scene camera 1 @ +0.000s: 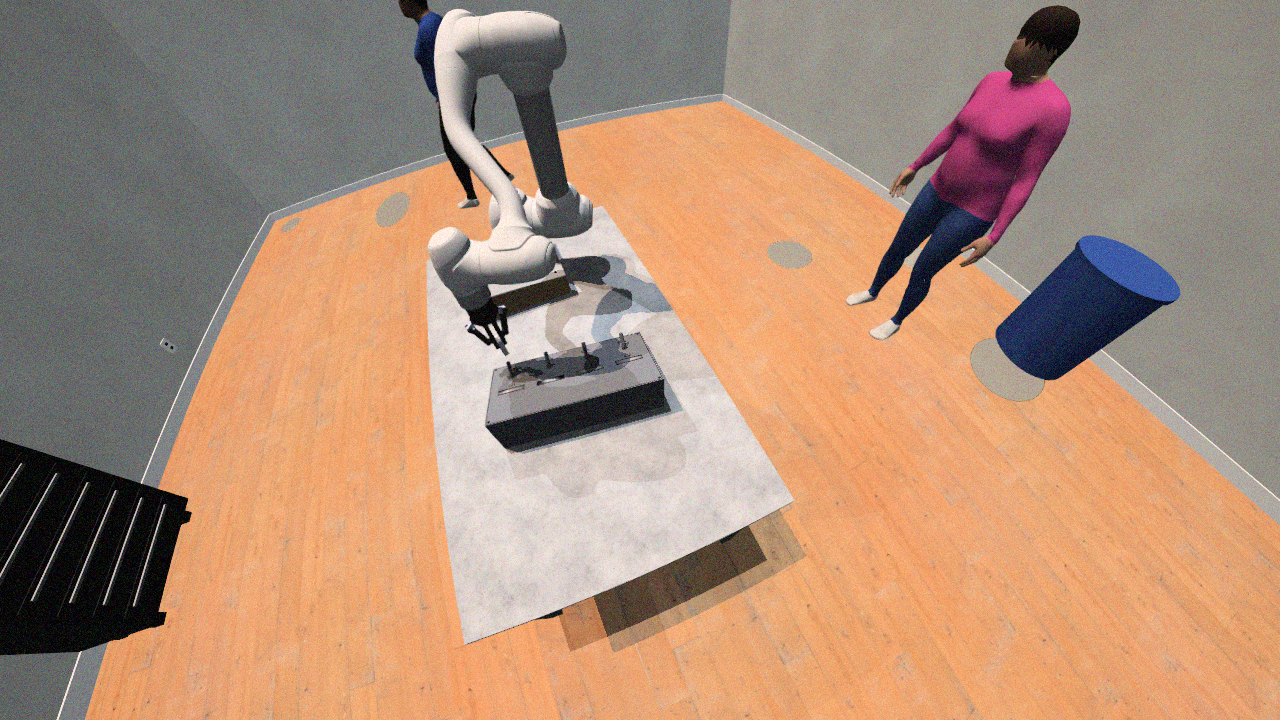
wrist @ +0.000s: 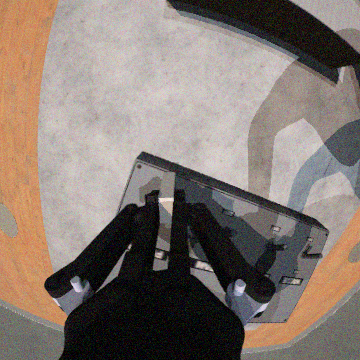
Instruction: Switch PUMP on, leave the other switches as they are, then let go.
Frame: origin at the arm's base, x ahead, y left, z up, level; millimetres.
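Seen in the pictures: gripper, between the fingertips: (scene camera 1: 505,352) (wrist: 169,182).
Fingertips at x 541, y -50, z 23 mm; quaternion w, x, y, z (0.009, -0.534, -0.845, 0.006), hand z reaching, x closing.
Offsets run from my fingertips to a thing's top centre. Level surfaces: height alone.
A grey switch box (scene camera 1: 581,419) (wrist: 280,312) stands on the table, with several upright levers in a row on its top. The leftmost lever @[dx +59, dy +10, dz +7 mm] (scene camera 1: 509,368) and the rightmost lever @[dx +41, dy +369, dz +7 mm] (scene camera 1: 622,341) (wrist: 312,254) stand at the two ends of the row. The name plates are too small and blurred to read, so I cannot tell which lever is PUMP. My gripper (scene camera 1: 504,350) (wrist: 169,182) is shut and empty. It hangs above the box's left end, near the leftmost lever. In the wrist view its fingers hide part of the panel, including the leftmost lever.
A second, low box (scene camera 1: 539,291) (wrist: 260,30) stands behind the switch box, under the arm, on the pale table @[dz -120 mm] (scene camera 1: 537,537) (wrist: 100,100). A person in pink (scene camera 1: 1002,143) and a blue barrel (scene camera 1: 1074,313) are at the right. Another person (scene camera 1: 427,49) stands behind the arm.
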